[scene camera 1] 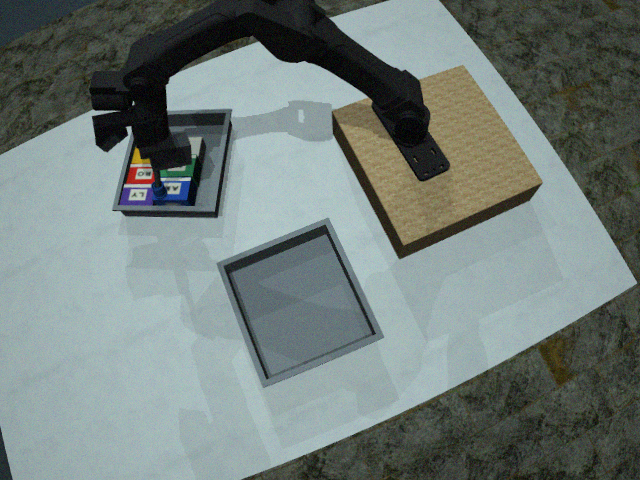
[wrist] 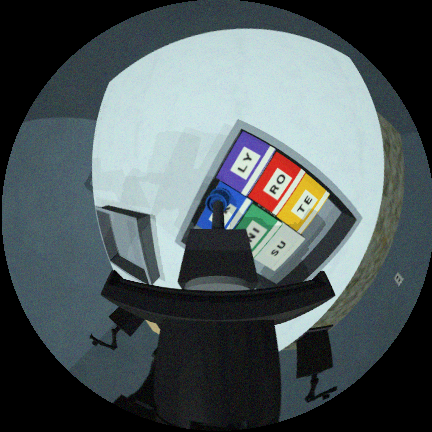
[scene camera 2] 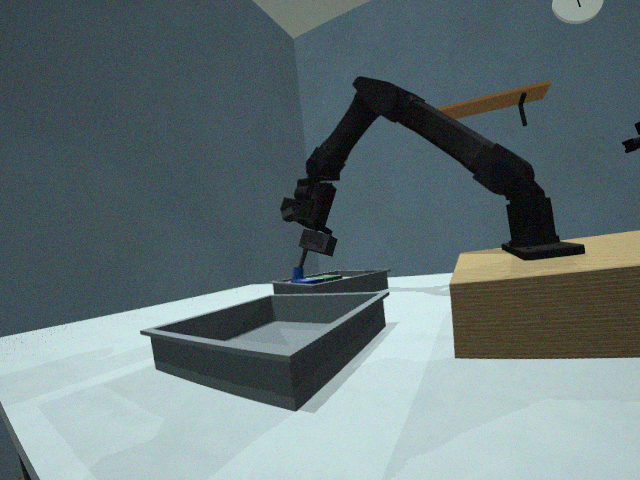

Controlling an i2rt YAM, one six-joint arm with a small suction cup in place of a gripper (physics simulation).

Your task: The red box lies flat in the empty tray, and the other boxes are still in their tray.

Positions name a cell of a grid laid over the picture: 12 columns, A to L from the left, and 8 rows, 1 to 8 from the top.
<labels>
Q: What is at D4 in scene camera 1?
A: The suction cup.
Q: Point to a grey tray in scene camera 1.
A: At F6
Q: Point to the suction cup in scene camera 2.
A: F5
</labels>
